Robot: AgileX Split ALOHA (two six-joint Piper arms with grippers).
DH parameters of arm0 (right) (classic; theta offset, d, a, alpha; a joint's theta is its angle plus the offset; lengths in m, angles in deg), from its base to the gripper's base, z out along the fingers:
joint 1: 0 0.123 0 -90
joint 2: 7.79 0 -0.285 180
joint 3: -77.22 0 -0.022 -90
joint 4: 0 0.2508 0 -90
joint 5: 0 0 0.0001 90
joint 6: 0 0.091 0 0
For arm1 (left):
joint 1: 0 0.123 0 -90
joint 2: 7.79 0 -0.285 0
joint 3: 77.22 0 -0.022 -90
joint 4: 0 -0.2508 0 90
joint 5: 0 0 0.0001 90
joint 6: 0 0.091 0 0
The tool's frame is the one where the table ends.
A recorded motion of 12 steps. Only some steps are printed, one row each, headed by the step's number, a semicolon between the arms.
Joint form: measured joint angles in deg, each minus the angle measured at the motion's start. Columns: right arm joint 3, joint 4, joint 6, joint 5, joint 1, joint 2; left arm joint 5, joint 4, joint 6, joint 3, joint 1, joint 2.
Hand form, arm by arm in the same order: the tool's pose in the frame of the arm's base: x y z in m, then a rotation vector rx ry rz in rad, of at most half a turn. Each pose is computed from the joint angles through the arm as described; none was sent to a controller.
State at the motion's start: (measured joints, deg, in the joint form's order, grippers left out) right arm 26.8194 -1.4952 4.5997 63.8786 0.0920 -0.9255; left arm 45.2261 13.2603 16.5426 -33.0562 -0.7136 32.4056
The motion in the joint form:
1: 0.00 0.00 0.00 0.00 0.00 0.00; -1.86 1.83 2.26 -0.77 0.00 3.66
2: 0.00 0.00 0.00 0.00 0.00 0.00; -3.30 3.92 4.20 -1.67 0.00 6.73
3: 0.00 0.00 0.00 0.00 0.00 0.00; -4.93 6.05 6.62 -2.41 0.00 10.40
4: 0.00 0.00 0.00 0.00 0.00 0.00; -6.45 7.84 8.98 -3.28 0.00 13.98
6: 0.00 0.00 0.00 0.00 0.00 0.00; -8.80 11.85 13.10 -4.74 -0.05 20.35
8: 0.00 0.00 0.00 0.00 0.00 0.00; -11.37 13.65 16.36 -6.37 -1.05 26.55
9: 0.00 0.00 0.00 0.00 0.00 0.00; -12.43 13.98 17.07 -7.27 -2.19 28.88
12: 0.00 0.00 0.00 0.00 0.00 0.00; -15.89 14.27 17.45 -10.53 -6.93 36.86
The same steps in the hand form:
1: -0.0061 -0.0021 0.2641 0.0850 2.1124 0.0172; 0.1126 -0.0177 0.2973 0.2605 2.2374 -0.1378
2: -0.0061 -0.0021 0.2641 0.0850 2.1124 0.0172; 0.1239 -0.0195 0.2983 0.2716 2.2419 -0.1596
3: -0.0061 -0.0021 0.2641 0.0850 2.1124 0.0172; 0.1373 -0.0212 0.2965 0.2879 2.2546 -0.1776
4: -0.0061 -0.0021 0.2641 0.0850 2.1124 0.0172; 0.1506 -0.0224 0.2946 0.3049 2.2661 -0.1885
6: -0.0061 -0.0021 0.2641 0.0850 2.1124 0.0172; 0.1739 -0.0253 0.2885 0.3222 2.2914 -0.2244
8: -0.0061 -0.0021 0.2641 0.0850 2.1124 0.0172; 0.1967 -0.0291 0.2804 0.3629 2.3145 -0.2298
9: -0.0061 -0.0021 0.2641 0.0850 2.1124 0.0172; 0.2054 -0.0330 0.2781 0.3873 2.3181 -0.2342
12: -0.0061 -0.0021 0.2641 0.0850 2.1124 0.0172; 0.2339 -0.0522 0.2677 0.4616 2.3366 -0.2574

